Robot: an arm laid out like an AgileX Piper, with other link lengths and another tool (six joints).
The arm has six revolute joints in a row. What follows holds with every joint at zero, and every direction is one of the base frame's.
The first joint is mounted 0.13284 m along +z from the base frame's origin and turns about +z.
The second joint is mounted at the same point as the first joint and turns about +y.
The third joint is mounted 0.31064 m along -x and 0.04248 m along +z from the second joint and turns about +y.
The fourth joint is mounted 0.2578 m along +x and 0.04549 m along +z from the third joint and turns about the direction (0.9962, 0, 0.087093).
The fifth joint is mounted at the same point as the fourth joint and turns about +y.
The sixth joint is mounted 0.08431 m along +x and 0.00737 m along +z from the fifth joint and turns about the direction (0.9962, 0, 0.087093).
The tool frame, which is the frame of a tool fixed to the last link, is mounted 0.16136 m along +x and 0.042 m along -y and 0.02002 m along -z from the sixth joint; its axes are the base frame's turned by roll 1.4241, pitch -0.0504 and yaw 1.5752 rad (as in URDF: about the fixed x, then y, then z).
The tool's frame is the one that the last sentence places.
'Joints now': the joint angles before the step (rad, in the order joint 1, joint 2, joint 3, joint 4, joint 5, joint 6). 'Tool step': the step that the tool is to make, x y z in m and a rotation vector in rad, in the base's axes. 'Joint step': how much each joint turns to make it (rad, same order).
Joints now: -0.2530 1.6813 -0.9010 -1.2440 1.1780 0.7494
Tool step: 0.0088 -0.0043 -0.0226 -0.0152 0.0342 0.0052
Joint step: -0.0001 0.0882 0.0107 -0.0502 -0.0094 0.0760
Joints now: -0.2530 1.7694 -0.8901 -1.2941 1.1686 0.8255
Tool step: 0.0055 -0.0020 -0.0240 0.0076 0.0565 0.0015
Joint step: -0.0001 0.0861 0.0000 -0.0183 -0.0040 0.0321
